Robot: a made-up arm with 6 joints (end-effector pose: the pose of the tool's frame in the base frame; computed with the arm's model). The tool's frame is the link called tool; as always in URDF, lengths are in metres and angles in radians.
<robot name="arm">
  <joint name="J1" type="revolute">
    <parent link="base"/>
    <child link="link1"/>
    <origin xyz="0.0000 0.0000 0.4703" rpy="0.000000 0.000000 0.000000"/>
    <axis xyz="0 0 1"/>
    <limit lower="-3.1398" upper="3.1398"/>
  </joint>
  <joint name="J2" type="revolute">
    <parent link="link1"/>
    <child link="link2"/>
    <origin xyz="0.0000 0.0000 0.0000" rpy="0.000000 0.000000 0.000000"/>
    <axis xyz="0 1 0"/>
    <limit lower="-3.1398" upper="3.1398"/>
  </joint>
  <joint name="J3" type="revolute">
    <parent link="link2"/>
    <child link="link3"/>
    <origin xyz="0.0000 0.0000 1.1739" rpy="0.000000 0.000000 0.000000"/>
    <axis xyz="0 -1 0"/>
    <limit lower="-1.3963" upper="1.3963"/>
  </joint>
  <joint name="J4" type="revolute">
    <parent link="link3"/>
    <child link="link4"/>
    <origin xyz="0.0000 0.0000 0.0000" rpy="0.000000 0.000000 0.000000"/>
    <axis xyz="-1 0 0"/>
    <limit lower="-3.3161" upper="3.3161"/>
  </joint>
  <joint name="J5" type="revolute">
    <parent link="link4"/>
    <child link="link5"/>
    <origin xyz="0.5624 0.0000 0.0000" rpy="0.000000 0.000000 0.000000"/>
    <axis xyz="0 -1 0"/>
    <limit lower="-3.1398" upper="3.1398"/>
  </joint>
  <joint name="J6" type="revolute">
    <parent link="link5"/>
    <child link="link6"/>
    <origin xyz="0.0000 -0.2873 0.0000" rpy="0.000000 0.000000 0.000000"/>
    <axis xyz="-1 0 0"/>
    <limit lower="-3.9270" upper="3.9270"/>
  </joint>
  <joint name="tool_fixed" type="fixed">
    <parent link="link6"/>
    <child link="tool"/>
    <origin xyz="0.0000 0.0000 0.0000" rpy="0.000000 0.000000 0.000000"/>
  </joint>
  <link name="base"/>
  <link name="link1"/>
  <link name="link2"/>
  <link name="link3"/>
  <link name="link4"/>
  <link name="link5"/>
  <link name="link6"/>
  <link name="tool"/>
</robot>
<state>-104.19 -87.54 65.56 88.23 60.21 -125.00</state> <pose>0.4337 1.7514 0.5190 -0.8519 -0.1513 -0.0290 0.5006</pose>
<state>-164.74 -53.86 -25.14 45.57 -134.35 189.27</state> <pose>0.4809 0.3397 1.6128 0.2465 0.5887 0.2023 0.7428</pose>
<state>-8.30 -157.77 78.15 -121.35 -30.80 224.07</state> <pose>-0.9308 0.2868 -0.9447 -0.2929 0.4306 0.6419 0.5628</pose>
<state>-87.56 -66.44 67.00 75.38 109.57 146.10</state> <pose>-0.1433 1.6600 1.1567 -0.1073 0.2077 0.0133 0.9722</pose>
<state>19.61 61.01 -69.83 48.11 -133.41 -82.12</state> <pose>0.8376 0.0948 0.4739 0.7852 -0.3765 0.4782 0.1144</pose>
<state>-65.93 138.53 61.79 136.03 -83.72 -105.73</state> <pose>0.6376 -0.9205 -0.9110 -0.3296 0.4256 -0.6977 0.4727</pose>
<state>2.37 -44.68 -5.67 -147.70 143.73 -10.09</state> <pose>-0.3016 0.2306 1.5397 -0.5907 0.3317 0.7343 0.0430</pose>
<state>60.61 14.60 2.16 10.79 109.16 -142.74</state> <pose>0.6663 0.6079 1.5377 -0.6092 -0.1709 -0.7599 0.1490</pose>
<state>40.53 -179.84 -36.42 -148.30 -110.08 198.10</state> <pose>-0.4362 -0.0514 -0.2472 -0.1019 0.7607 0.3975 0.5030</pose>
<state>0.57 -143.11 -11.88 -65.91 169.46 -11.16</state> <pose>-0.8769 -0.1260 0.1273 -0.4428 0.4283 0.1408 0.7750</pose>
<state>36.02 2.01 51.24 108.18 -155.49 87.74</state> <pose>0.1104 0.1911 2.2477 -0.3872 0.8064 -0.1176 0.4313</pose>
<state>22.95 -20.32 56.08 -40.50 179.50 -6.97</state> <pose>-0.0014 -0.2378 2.0739 -0.3263 0.7041 0.3383 0.5323</pose>
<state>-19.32 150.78 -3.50 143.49 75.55 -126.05</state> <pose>0.2090 0.1714 -0.9523 -0.5356 -0.7789 -0.2520 0.2073</pose>
